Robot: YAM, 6 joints.
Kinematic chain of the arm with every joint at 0, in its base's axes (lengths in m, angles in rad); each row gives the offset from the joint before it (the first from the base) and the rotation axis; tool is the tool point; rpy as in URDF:
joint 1: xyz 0 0 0.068 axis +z
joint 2: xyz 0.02 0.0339 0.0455 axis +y
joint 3: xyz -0.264 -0.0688 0 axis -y
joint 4: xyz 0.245 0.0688 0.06 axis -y
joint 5: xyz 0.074 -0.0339 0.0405 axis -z
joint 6: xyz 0.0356 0 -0.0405 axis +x
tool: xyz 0 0 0 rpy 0 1.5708 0
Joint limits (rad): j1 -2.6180..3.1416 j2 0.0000..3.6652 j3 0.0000..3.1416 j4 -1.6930..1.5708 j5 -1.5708..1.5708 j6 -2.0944..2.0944
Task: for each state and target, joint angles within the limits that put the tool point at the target. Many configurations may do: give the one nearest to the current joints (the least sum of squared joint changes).
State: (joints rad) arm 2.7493 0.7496 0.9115 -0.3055 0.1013 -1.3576
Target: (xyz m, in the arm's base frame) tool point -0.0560 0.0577 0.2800
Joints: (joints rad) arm 2.4474 0.2589 0.5849 -0.6679 0.2417 -1.3576
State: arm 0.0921 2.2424 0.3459 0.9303 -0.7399 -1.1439
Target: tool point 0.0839 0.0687 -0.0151
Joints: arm 0.4415 2.3086 0.0498 0.8607 -0.8295 -1.1439
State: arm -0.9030 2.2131 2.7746 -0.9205 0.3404 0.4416
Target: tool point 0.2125 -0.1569 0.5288
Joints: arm -0.5961 1.6989 2.5128 -1.4696 0.3008 0.4416
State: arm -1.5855 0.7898 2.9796 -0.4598 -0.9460 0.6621
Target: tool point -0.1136 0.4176 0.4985
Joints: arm -1.2384 0.6764 3.0380 -0.4737 -0.9463 0.6621
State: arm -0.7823 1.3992 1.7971 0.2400 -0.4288 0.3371
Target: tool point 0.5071 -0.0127 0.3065
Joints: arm -0.0548 2.0875 1.7489 0.2281 -0.4384 0.3371
